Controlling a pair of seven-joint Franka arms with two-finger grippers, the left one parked.
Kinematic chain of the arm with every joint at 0, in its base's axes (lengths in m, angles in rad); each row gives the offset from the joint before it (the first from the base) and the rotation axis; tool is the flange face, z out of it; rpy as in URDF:
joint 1: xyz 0 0 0.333 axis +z
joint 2: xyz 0 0 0 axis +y
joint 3: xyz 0 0 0.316 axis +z
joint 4: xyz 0.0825 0 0 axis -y
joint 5: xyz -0.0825 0 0.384 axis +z
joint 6: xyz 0 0 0 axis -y
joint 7: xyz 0.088 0 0 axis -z
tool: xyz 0 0 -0.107 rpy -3.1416 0 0
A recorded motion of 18 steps. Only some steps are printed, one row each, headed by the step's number.
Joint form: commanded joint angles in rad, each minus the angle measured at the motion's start. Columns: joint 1, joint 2, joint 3, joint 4, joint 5, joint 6, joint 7.
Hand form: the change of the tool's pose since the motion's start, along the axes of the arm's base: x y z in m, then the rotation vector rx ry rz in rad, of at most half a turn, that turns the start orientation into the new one. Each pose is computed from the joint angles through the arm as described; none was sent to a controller.
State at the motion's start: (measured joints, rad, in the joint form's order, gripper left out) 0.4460 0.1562 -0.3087 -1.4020 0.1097 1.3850 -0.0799
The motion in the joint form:
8: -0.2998 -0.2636 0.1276 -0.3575 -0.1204 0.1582 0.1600
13: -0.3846 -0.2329 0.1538 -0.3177 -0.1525 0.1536 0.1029
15: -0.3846 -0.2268 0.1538 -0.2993 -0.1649 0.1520 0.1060
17: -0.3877 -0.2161 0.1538 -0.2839 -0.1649 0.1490 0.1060
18: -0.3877 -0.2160 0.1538 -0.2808 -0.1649 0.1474 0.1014
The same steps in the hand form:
8: -0.0571 -0.1308 -0.0129 -0.0731 -0.0538 -0.3363
13: -0.0498 -0.1636 -0.0102 -0.1059 -0.0620 -0.3356
15: -0.0475 -0.1651 -0.0048 -0.1188 -0.0738 -0.3382
17: -0.0443 -0.1666 -0.0035 -0.1205 -0.0756 -0.3417
18: -0.0443 -0.1667 -0.0022 -0.1198 -0.0770 -0.3373

